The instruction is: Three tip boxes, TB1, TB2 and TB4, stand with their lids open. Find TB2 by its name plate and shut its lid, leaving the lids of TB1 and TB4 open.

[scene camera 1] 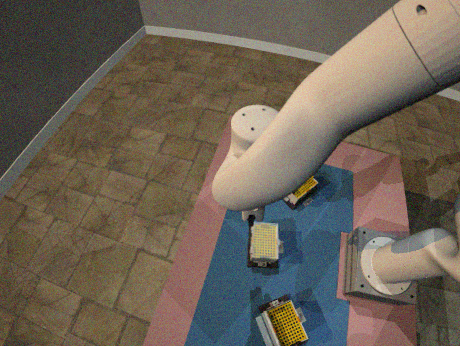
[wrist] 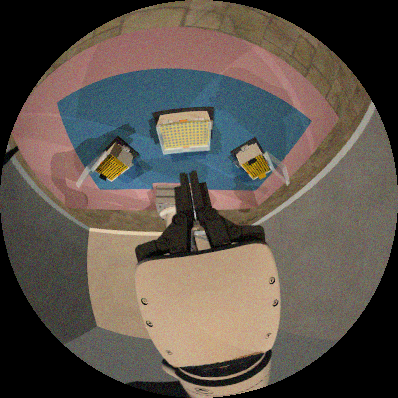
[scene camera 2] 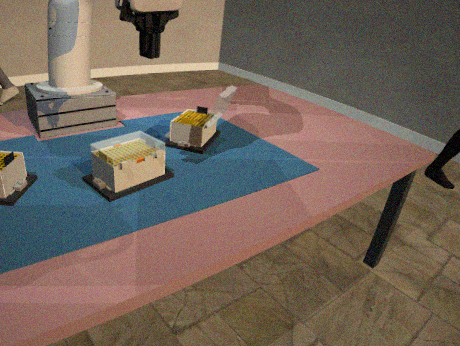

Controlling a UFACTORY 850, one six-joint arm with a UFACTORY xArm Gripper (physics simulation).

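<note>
The middle tip box (scene camera 1: 264, 245) (scene camera 2: 131, 172) (wrist: 185, 136) has its clear lid down over its yellow tips. One outer tip box (scene camera 1: 302, 191) (scene camera 2: 192, 131) (wrist: 115, 161) has its lid standing open, plain in the scene camera 2 view. The other outer tip box (scene camera 1: 287, 322) (scene camera 2: 11, 177) (wrist: 252, 159) has its lid open, tilted outward in the wrist view. The name plates are too small to read, so I cannot tell which box is TB2. My gripper (scene camera 2: 150, 56) (wrist: 189, 180) is shut and empty, raised well above the table and apart from the boxes.
The boxes stand on a blue mat (scene camera 1: 235, 285) (scene camera 2: 260, 165) (wrist: 260, 110) on the pink table (scene camera 1: 172, 305) (scene camera 2: 350, 145) (wrist: 150, 47). The arm's grey base block (scene camera 1: 352, 265) (scene camera 2: 75, 117) stands at the table's edge. The arm partly covers one outer box in the scene camera 1 view.
</note>
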